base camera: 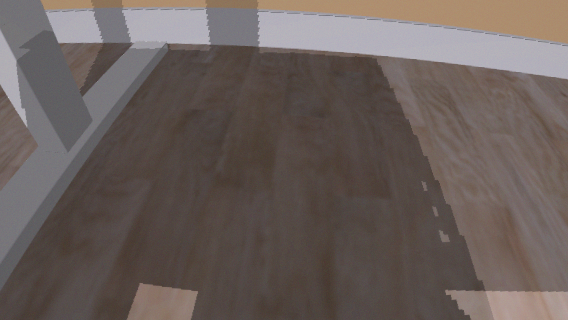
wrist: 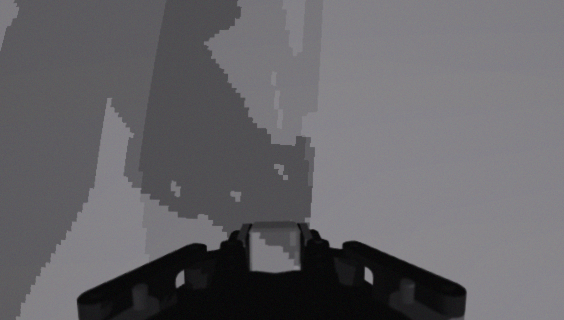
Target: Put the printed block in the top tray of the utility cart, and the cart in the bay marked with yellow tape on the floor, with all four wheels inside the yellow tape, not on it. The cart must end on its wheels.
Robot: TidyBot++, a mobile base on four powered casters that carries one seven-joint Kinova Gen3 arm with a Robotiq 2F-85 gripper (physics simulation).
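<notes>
The printed block [wrist: 274, 250], a small light grey block, stands between the fingertips at the bottom middle of the wrist view. My gripper [wrist: 274, 236] is shut on it, with a dark finger pad against its left and right sides. A flat grey surface lies behind and around the block; whether the block touches it I cannot tell. The utility cart and the yellow tape bay do not show in either view.
A grey leg [base camera: 42, 85] stands on a grey floor beam [base camera: 107, 87] at the left of the base view. A white skirting board [base camera: 350, 32] and tan wall [base camera: 400, 10] run along the back of the wooden floor [base camera: 280, 175]. Shadows cover the grey surface [wrist: 425, 125].
</notes>
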